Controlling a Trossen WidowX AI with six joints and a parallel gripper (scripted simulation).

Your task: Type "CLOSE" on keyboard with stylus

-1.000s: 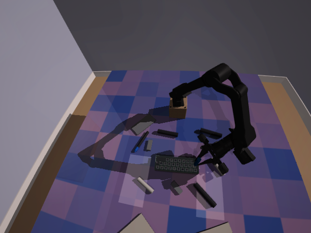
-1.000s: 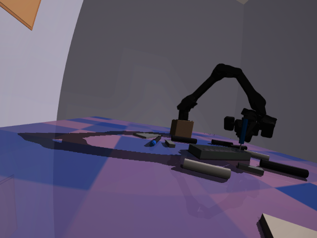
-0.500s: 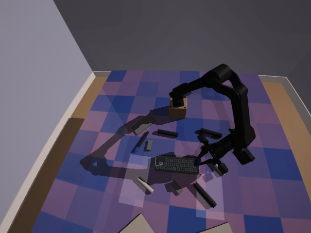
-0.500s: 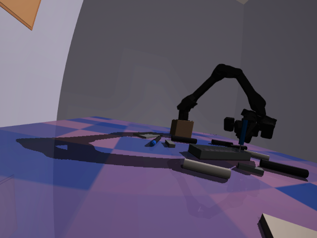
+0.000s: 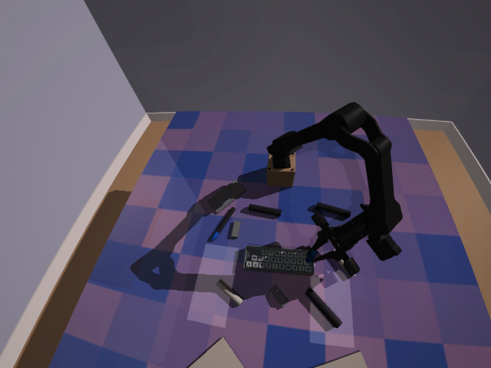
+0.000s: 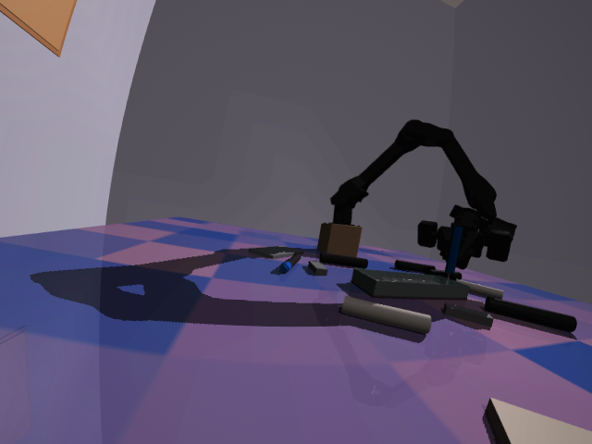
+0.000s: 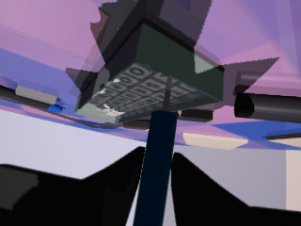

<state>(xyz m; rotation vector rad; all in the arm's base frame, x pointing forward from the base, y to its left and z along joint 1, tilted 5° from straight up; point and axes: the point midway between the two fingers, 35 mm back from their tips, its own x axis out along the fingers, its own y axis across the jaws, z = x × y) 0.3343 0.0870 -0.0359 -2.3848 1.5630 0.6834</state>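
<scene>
Now: gripper tip 10 mm above the blue stylus. Also, from my gripper tip: grey slab: 260 mm behind, 280 mm to the right, 70 mm below; then small grey block: 100 mm ahead, 90 mm to the right, 70 mm below; then blue-tipped pen: 120 mm behind, 290 mm to the right, 60 mm below.
</scene>
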